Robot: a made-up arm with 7 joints.
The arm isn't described. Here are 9 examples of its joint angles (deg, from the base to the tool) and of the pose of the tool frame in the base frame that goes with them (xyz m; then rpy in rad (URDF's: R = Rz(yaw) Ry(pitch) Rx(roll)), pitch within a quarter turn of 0, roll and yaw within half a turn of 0).
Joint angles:
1: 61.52 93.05 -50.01 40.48 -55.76 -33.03 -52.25
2: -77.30 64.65 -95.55 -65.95 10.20 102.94 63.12
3: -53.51 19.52 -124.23 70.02 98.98 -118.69 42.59
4: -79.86 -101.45 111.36 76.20 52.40 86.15 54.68
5: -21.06 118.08 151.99 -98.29 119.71 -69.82 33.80
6: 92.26 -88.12 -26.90 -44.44 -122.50 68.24 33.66
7: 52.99 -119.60 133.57 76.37 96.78 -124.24 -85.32
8: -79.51 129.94 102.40 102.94 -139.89 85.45 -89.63
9: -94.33 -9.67 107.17 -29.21 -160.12 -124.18 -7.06
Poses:
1: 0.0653 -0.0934 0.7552 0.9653 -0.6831 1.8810
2: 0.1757 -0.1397 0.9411 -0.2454 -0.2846 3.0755
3: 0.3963 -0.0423 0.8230 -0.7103 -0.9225 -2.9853
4: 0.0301 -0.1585 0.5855 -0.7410 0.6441 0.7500
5: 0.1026 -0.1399 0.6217 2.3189 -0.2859 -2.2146
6: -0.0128 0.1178 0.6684 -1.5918 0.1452 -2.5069
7: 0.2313 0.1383 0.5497 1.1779 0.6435 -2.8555
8: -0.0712 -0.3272 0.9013 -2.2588 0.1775 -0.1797
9: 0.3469 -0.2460 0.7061 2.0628 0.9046 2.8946
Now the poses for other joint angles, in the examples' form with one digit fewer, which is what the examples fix.
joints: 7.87 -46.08 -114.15 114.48 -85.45 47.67 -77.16
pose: -0.022 0.171 0.639 1.826 -0.533 1.400
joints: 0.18 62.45 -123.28 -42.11 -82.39 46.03 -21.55
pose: 0.049 -0.102 0.930 1.416 0.561 0.793
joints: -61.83 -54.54 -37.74 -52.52 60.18 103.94 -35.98
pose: 0.300 -0.005 0.508 1.007 0.102 -2.455
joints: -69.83 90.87 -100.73 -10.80 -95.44 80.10 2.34
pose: 0.010 -0.041 0.815 2.341 0.224 -1.325
